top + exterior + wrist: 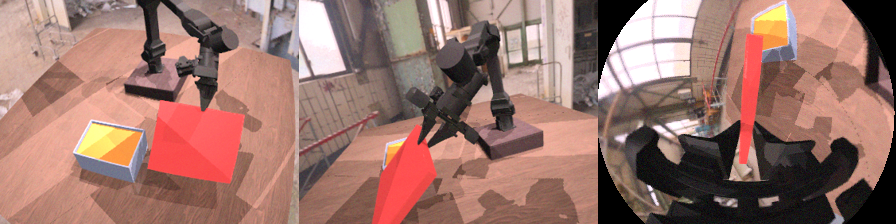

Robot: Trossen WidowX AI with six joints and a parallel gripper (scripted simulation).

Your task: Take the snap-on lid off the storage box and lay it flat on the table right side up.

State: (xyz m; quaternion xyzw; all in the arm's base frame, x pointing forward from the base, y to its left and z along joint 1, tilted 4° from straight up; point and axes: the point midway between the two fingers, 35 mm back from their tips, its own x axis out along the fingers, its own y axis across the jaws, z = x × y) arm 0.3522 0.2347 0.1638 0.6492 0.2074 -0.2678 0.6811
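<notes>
The lid is 60 mm ahead of my gripper tip, 10 mm to the right of it and 50 mm below it. From my gripper tip the other things lie so: storage box (50 mm ahead, 270 mm to the right, 160 mm below).
</notes>
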